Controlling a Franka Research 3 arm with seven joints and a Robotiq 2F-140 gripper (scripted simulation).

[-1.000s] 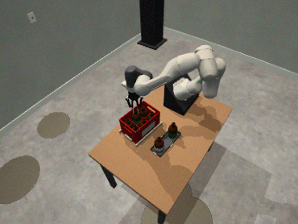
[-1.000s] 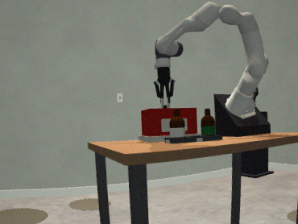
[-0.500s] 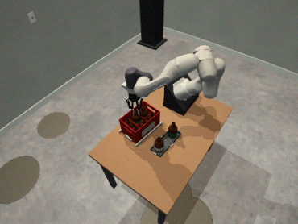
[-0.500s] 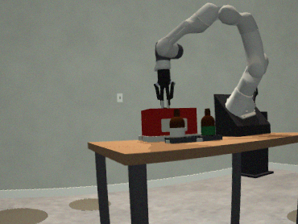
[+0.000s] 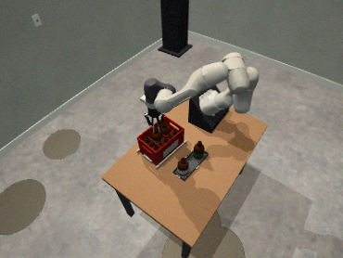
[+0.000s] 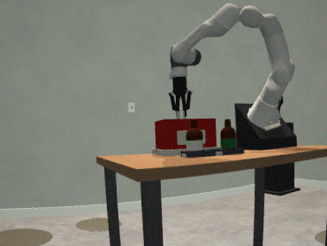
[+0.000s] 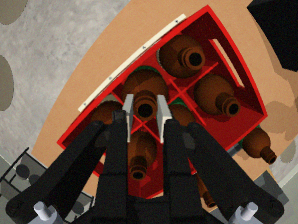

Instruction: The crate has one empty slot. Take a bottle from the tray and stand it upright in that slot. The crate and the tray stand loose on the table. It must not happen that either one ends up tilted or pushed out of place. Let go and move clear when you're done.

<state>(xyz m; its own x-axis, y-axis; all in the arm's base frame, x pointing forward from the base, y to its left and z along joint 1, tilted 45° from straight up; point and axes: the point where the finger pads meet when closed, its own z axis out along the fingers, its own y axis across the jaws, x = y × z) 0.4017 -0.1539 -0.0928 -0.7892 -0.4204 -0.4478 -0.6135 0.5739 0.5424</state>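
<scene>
The red crate is 11 cm below my hand, 4 cm to the left of it and 1 cm ahead of it. The rest, counted from my hand: grey tray 29 cm to the left, 18 cm below.
</scene>
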